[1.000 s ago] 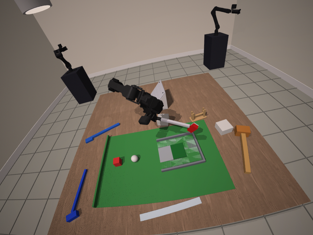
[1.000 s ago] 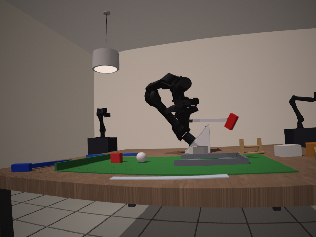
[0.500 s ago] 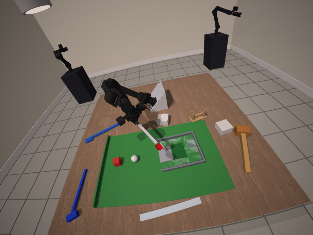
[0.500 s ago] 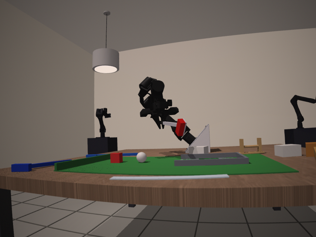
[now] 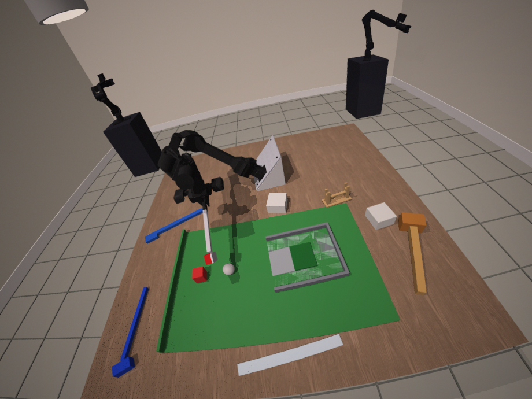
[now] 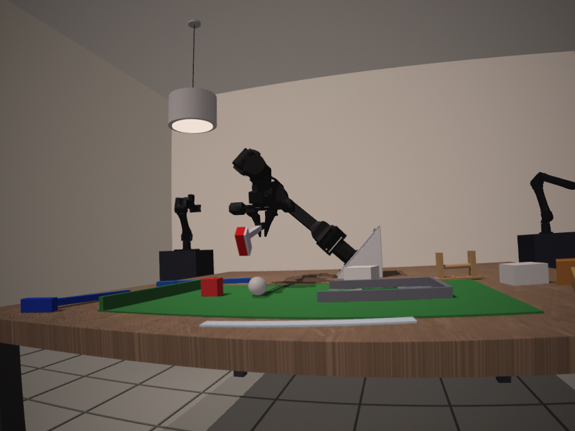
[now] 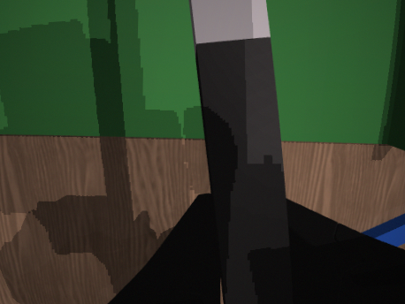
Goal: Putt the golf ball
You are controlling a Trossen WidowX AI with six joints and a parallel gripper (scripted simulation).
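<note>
Now: gripper tip 12 cm short of the red putter, 2 cm to the right of it and 1 cm below it. From my gripper tip the other things lie so: mat 24 cm ahead, 19 cm to the left, 14 cm below; then red cube 22 cm ahead, 12 cm below, 6 cm to the right; then white golf ball 22 cm ahead, 12 cm below, 5 cm to the left.
</note>
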